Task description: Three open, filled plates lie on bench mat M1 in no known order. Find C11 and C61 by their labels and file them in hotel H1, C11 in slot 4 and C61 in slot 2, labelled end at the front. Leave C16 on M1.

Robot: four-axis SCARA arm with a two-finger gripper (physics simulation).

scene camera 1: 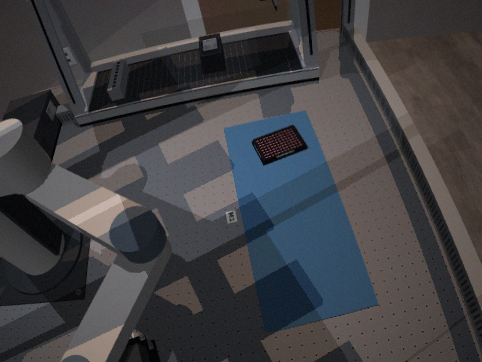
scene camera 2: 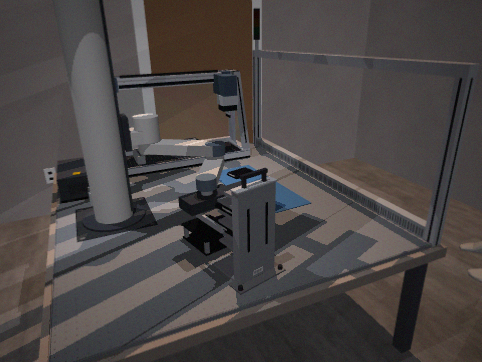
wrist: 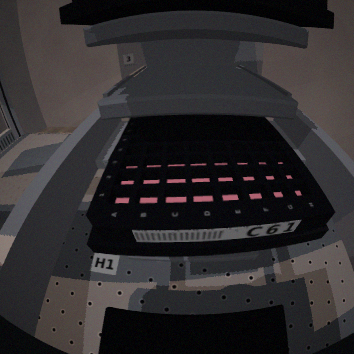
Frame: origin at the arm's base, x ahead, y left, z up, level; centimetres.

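Seen in the pictures: arm's base, origin of its link: [scene camera 1: 45,252] [scene camera 2: 115,219].
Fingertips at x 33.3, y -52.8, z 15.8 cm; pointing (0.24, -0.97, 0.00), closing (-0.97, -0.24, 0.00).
Note:
Pixels of each thing's top centre, then the offset from my fingertips to it. "spot": a spot on its surface instead.
- plate C61, centre of its top: [wrist: 201,123] [scene camera 2: 232,221] dx -0.5, dy +2.1, dz +0.0 cm
- black plate, a spot on its surface: [wrist: 195,11] spot: dx -0.5, dy +3.4, dz +5.4 cm
- H1 tag, centre of its top: [wrist: 104,262] dx +8.6, dy +6.7, dz -14.4 cm
My gripper [wrist: 198,108] [scene camera 2: 218,220] is shut on plate C61 [wrist: 210,220], a black plate with pink-filled wells. Its C61 label faces the wrist camera, and its far end is under a grey shelf of hotel H1 [scene camera 2: 254,225] [wrist: 197,107]. The slot mark 3 shows above that shelf. A black plate [wrist: 195,11] sits on a higher shelf, its label out of view. In scene camera 1 the gripper is partly cut off at the bottom edge. Another plate [scene camera 1: 279,144] [scene camera 2: 241,173] lies on blue mat M1 [scene camera 1: 300,215] [scene camera 2: 295,198]; its label is too small to read.
The H1 tag [wrist: 105,263] shows below the held plate. A low black stand [scene camera 2: 204,235] is beside the hotel. A framed gantry [scene camera 1: 200,95] [scene camera 2: 165,80] stands at the back, a clear guard panel [scene camera 2: 365,57] at the right. The arm's column [scene camera 2: 95,125] is at the left.

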